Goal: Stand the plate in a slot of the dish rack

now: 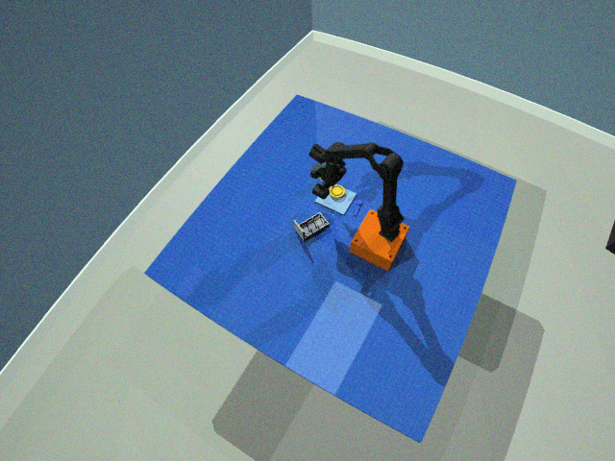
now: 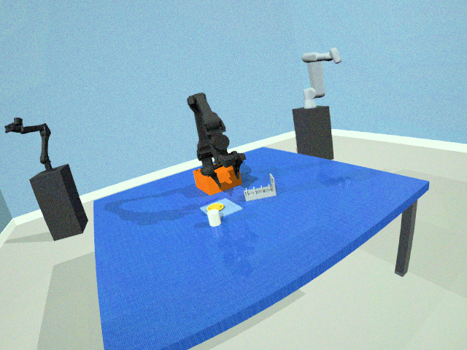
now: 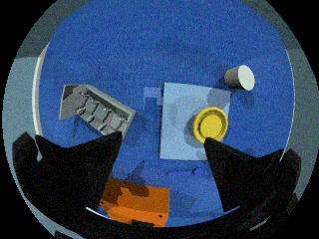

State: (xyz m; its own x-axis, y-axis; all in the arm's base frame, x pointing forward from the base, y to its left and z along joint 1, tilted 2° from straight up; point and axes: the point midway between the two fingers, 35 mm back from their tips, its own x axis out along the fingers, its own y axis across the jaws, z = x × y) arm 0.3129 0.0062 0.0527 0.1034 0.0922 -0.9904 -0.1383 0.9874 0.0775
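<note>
My gripper tip is now 9 cm above the yellow plate, 8 cm to the left of it and 1 cm short of it. Round my gripper tip: white cup: 11 cm to the right, 11 cm ahead, 8 cm below; then pale blue mat: 10 cm below, 6 cm to the right; then grey dish rack: 13 cm to the left, 8 cm below, 2 cm behind.
</note>
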